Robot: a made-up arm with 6 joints. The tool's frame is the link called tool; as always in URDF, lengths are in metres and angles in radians. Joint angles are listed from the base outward.
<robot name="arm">
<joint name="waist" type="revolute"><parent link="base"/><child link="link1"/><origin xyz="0.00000 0.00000 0.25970" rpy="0.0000 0.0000 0.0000"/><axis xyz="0 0 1"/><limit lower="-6.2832" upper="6.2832"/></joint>
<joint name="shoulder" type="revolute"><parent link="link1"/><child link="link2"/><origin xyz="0.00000 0.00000 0.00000" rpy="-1.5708 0.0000 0.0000"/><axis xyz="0 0 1"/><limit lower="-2.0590" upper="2.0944"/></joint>
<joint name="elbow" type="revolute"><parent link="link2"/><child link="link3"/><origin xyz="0.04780 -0.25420 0.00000" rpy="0.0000 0.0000 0.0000"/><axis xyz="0 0 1"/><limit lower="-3.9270" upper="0.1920"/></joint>
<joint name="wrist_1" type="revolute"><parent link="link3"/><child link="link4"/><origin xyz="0.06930 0.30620 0.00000" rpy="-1.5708 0.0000 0.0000"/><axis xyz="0 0 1"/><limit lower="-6.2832" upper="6.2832"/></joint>
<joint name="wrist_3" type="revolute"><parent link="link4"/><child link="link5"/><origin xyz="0.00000 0.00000 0.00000" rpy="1.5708 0.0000 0.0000"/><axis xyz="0 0 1"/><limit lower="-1.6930" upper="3.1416"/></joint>
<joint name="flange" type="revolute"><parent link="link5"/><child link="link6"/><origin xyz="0.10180 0.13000 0.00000" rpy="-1.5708 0.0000 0.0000"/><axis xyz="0 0 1"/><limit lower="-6.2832" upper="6.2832"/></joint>
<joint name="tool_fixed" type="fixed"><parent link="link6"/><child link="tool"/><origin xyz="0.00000 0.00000 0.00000" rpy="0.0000 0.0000 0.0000"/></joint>
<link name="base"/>
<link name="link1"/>
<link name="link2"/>
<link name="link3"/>
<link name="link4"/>
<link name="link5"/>
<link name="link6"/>
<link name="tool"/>
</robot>
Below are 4 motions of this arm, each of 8 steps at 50 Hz.
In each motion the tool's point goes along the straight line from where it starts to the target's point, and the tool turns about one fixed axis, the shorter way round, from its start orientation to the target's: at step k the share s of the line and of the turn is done. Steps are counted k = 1, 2, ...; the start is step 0. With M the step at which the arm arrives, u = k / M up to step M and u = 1 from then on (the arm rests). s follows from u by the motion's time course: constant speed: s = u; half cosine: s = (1 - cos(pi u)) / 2; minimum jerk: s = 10 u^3 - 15 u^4 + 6 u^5.
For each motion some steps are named. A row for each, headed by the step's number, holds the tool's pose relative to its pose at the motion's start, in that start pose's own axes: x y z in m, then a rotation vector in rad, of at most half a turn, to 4 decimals.
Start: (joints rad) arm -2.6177 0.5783 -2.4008 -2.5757 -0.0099 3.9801
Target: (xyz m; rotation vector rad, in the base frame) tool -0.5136 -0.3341 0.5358 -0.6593 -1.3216 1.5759
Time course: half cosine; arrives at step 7
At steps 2, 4, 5, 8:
2: 0.0042 0.0014 0.0012 0.0044 0.0106 -0.0029
4: 0.0135 0.0044 0.0038 0.0144 0.0346 -0.0095
5: 0.0179 0.0059 0.0050 0.0192 0.0459 -0.0126
8: 0.0220 0.0073 0.0062 0.0236 0.0565 -0.0155

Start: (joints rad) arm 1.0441 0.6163 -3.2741 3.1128 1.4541 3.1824
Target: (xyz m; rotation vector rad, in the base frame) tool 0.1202 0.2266 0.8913 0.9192 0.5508 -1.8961
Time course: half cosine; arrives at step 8
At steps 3, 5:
3: -0.0046 -0.0022 -0.0114 -0.0183 -0.0205 -0.0042
5: -0.0103 -0.0049 -0.0256 -0.0411 -0.0460 -0.0094

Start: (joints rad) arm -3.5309 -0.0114 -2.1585 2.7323 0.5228 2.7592
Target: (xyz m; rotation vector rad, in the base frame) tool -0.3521 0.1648 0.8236 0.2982 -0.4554 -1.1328
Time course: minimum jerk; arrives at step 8
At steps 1, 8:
1: 0.0001 0.0003 -0.0001 -0.0002 -0.0001 -0.0012
8: 0.0072 0.0182 -0.0058 -0.0107 -0.0063 -0.0755

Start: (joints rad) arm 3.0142 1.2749 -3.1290 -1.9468 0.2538 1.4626
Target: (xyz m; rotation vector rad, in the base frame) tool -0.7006 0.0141 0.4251 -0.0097 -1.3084 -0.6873
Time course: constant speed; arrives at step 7
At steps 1, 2, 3, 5, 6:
1: -0.0037 -0.0041 -0.0006 0.0006 -0.0112 0.0001
2: -0.0074 -0.0083 -0.0011 0.0013 -0.0225 0.0001
3: -0.0111 -0.0124 -0.0017 0.0019 -0.0337 0.0002
5: -0.0185 -0.0207 -0.0028 0.0032 -0.0562 0.0003
6: -0.0222 -0.0248 -0.0033 0.0038 -0.0674 0.0004

